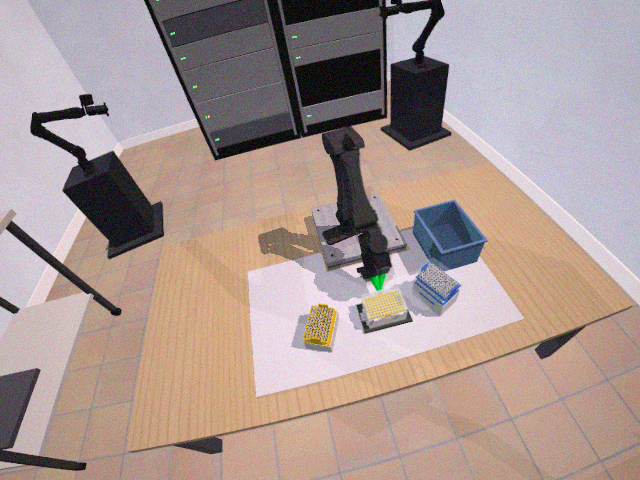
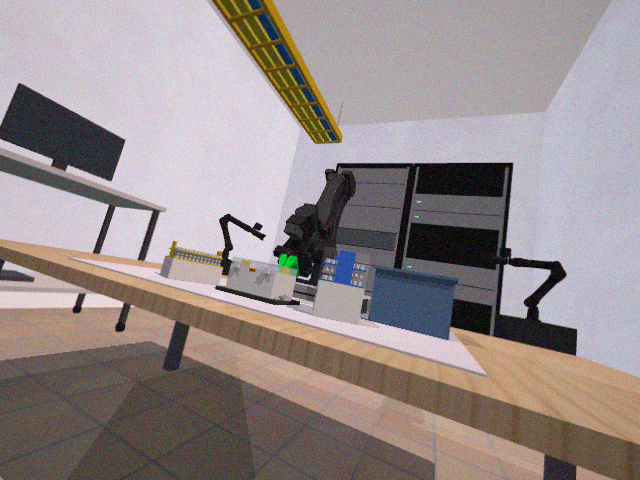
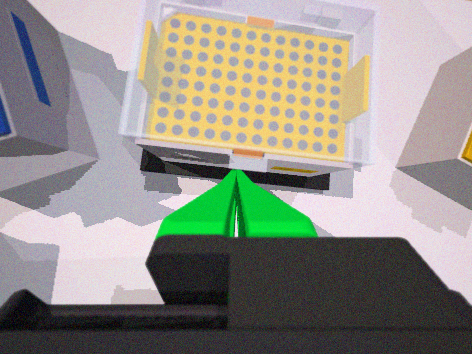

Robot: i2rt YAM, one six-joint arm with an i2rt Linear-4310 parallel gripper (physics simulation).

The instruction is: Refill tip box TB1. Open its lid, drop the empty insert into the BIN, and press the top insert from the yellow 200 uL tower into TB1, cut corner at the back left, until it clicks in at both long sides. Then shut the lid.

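Tip box TB1 (image 1: 384, 310) (image 2: 258, 281) (image 3: 250, 85) stands on a black base plate. Its clear lid is down over a yellow insert (image 3: 240, 90) with empty holes and upright tabs at both short ends. My gripper (image 1: 379, 289) (image 2: 289, 273) (image 3: 236, 177) is shut and empty. Its green tips are at the long side of TB1 that faces the arm, by the orange latch (image 3: 248, 153); whether they touch it I cannot tell. The yellow tower (image 1: 320, 325) (image 2: 192, 266) stands apart to the left of TB1. The blue BIN (image 1: 448, 235) (image 2: 410, 304) stands at the back right.
A tower with blue inserts (image 1: 436, 289) (image 2: 338, 297) stands close to the right of TB1, between it and the BIN. A white mat (image 1: 279, 372) lies under the boxes on the wooden table (image 1: 196, 361). The arm's grey mounting plate (image 1: 330, 256) is behind TB1.
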